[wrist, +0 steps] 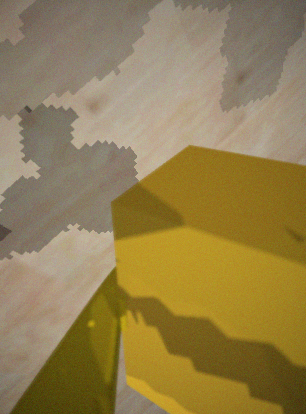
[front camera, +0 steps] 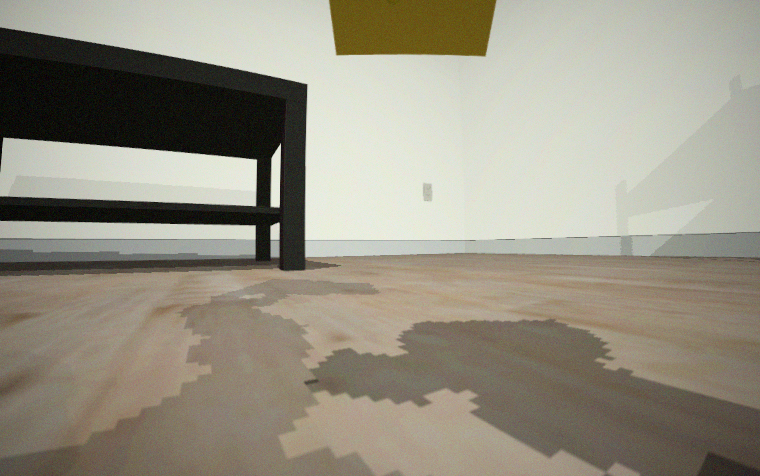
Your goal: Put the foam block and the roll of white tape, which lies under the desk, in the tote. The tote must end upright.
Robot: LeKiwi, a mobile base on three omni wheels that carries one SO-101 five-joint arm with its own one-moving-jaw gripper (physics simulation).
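Places are measured from the arm's base along level axes (x left, y back, z up), in metres.
Pixels of known places: hand, its tool point: (wrist: 135, 273).
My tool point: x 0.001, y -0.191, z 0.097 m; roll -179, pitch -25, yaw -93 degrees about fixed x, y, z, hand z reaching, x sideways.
Behind a point stands the place of what it marks.
The foam block (front camera: 415, 28) @[x -0.011, y -0.206, z 0.089 m] (wrist: 215, 265) is yellow. It hangs high above the floor at the top centre of the front view and fills the lower right of the wrist view. My gripper (wrist: 121, 295) is shut on the foam block, with one jaw pressed against its left side in the wrist view. The other jaw is hidden by the block, and most of the gripper is above the front view. The roll of white tape and the tote do not show in either view.
A black table or desk (front camera: 293, 185) @[x 0.234, y -0.713, z 0.106 m] with a low rail stands on the left of the front view. A pale wall (front camera: 370, 140) @[x 0.141, y -1.749, z 0.579 m] with a small outlet (front camera: 427, 192) @[x -0.208, y -1.975, z 0.307 m] runs behind it and meets another wall at a corner. Shadows of the arm and block lie on the wooden floor (front camera: 140, 347) @[x 0.142, y -0.194, z -0.090 m] (wrist: 165, 90) @[x 0.047, y -0.308, z -0.089 m].
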